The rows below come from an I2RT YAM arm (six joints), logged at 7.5 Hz.
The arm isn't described. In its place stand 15 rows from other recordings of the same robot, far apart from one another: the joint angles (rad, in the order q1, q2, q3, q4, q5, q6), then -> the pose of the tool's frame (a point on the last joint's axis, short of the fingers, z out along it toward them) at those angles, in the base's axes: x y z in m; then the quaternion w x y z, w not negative.
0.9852 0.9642 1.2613 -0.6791 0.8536 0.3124 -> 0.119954, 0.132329, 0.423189, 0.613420, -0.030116, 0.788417, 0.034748
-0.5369 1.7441 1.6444 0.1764 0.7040 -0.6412 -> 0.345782, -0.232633, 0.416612, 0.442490, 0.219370, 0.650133, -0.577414
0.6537 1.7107 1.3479 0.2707 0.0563 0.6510 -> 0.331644, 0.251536, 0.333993, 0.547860, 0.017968, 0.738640, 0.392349
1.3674 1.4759 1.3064 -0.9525 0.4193 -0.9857 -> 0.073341, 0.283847, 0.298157, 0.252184, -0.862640, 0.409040, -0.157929
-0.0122 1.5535 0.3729 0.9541 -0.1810 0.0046 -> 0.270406, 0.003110, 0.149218, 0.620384, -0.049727, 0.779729, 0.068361
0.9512 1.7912 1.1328 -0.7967 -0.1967 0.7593 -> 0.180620, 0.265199, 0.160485, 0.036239, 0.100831, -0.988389, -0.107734
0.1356 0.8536 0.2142 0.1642 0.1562 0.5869 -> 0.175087, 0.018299, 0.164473, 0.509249, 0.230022, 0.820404, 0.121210
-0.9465 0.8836 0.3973 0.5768 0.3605 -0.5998 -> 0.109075, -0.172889, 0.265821, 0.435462, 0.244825, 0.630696, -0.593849
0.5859 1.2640 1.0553 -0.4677 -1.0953 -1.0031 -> 0.201468, 0.171688, 0.316586, 0.458418, -0.707018, 0.378692, 0.382845
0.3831 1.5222 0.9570 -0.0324 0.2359 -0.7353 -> 0.314751, 0.117878, 0.235528, 0.438968, -0.419027, 0.773275, -0.183763
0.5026 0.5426 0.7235 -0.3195 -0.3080 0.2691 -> 0.109613, 0.072568, 0.338011, 0.557437, -0.186841, 0.728641, 0.351335
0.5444 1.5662 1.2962 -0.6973 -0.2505 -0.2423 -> 0.279849, 0.179744, 0.280651, 0.273556, -0.397391, 0.860761, 0.162290
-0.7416 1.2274 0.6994 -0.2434 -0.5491 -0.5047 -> 0.195277, -0.153681, 0.217727, 0.449914, 0.000020, 0.892932, -0.015792
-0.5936 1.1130 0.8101 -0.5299 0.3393 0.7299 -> 0.181902, -0.137038, 0.254923, 0.365401, 0.612950, 0.687831, -0.132898
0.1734 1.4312 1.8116 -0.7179 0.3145 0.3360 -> 0.287790, 0.039229, 0.485897, 0.584932, 0.155701, 0.795739, 0.020271
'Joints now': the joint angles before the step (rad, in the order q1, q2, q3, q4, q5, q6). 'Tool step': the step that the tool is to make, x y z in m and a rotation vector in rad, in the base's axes. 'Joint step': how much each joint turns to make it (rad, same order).
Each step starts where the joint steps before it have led.
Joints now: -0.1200, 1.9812, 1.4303, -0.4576, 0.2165, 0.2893
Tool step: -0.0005, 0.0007, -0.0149, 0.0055, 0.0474, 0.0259
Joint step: 0.0004, 0.0275, -0.0120, -0.0036, -0.0129, -0.0224
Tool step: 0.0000, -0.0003, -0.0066, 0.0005, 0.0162, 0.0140
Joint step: -0.0012, 0.0124, -0.0064, 0.0055, -0.0062, -0.0143
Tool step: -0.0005, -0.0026, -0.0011, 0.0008, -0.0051, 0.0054
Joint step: -0.0068, -0.0009, -0.0074, 0.0134, -0.0072, -0.0102
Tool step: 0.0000, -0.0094, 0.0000, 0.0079, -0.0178, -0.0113
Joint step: -0.0232, 0.0003, -0.0032, 0.0210, -0.0149, -0.0053
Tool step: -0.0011, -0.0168, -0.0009, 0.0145, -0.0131, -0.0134
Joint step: -0.0417, 0.0046, 0.0006, 0.0171, -0.0287, -0.0161
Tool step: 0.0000, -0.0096, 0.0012, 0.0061, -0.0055, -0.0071
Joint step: -0.0232, 0.0040, 0.0100, -0.0004, -0.0144, -0.0102
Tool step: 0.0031, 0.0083, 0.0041, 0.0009, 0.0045, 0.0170
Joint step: 0.0206, 0.0001, 0.0188, -0.0236, 0.0019, 0.0031
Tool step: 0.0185, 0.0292, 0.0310, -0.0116, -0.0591, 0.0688
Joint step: 0.0731, -0.0026, 0.1101, -0.0529, 0.0041, 0.0025
